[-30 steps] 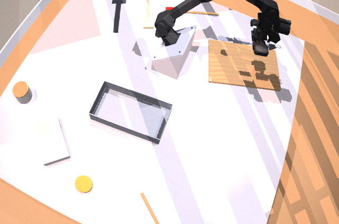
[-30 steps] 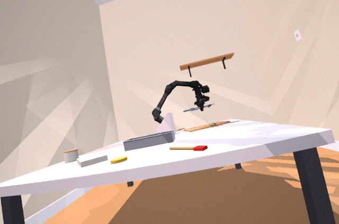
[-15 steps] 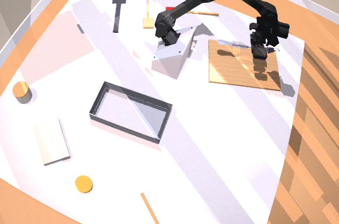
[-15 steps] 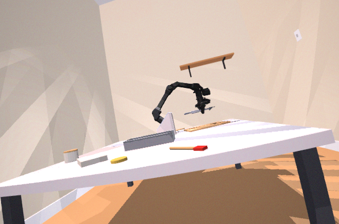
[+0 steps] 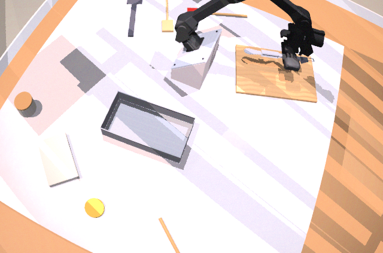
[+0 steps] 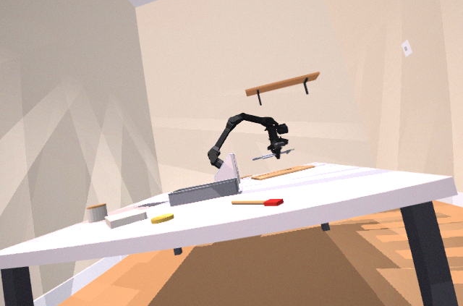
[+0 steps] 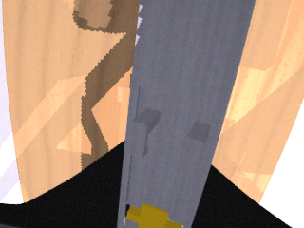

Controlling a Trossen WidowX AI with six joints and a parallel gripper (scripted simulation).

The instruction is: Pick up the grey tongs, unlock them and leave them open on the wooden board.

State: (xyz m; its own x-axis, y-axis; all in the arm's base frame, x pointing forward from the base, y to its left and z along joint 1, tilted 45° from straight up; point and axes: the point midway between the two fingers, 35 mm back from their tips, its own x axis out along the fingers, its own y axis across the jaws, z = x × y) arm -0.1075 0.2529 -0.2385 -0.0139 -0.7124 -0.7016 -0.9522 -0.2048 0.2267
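My gripper tip is 9 cm above the wooden board. Round my gripper tip: yellow lock piece 4 cm above; then roasting tin 45 cm ahead, 39 cm to the right, 7 cm below; then red spatula 37 cm to the right, 19 cm behind, 9 cm below.
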